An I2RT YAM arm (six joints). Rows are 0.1 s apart.
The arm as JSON. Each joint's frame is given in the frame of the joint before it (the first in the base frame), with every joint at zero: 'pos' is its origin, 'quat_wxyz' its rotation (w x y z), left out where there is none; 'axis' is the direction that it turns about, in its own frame. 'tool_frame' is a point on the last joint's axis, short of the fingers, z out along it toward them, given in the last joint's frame.
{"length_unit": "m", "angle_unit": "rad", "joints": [
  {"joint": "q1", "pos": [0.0, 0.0, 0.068], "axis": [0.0, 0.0, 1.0]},
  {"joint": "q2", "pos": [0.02, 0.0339, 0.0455], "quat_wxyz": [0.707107, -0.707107, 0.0, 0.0], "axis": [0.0, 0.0, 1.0]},
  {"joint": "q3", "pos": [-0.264, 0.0, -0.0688], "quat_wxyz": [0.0, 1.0, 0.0, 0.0], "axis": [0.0, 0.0, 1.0]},
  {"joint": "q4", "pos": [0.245, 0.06, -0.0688], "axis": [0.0, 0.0, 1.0]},
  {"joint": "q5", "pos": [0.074, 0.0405, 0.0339], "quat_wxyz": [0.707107, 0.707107, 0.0, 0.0], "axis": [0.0, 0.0, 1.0]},
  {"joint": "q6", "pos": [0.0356, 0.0, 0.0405], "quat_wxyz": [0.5, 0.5, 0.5, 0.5], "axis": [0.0, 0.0, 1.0]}
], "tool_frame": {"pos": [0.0, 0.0, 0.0], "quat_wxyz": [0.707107, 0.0, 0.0, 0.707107]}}
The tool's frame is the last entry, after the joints.
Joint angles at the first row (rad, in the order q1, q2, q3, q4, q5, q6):
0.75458, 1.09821, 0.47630, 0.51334, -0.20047, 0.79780
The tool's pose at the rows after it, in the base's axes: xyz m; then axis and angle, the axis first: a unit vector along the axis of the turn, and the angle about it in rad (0 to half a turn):
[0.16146, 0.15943, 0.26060, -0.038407, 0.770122, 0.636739, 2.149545]
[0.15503, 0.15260, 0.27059, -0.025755, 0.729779, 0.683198, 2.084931]
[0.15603, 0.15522, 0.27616, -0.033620, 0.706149, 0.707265, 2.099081]
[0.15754, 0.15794, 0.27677, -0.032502, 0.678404, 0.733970, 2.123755]
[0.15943, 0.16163, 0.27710, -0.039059, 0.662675, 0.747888, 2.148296]
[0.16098, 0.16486, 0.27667, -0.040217, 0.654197, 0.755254, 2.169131]
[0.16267, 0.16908, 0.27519, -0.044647, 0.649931, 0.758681, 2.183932]
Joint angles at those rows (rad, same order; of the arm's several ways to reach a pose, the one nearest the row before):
0.75378, 1.01638, 0.42733, 0.67042, -0.16189, 0.82969
0.75440, 0.98036, 0.39739, 0.79105, -0.14159, 0.85830
0.75444, 1.00207, 0.40854, 0.84849, -0.17622, 0.88693
0.75422, 1.04095, 0.40395, 0.94458, -0.20469, 0.93743
0.75596, 1.07573, 0.40928, 1.00027, -0.23352, 0.96492
0.75949, 1.10205, 0.41454, 1.03309, -0.24724, 0.98666
0.76608, 1.13184, 0.42078, 1.06082, -0.25743, 0.99473

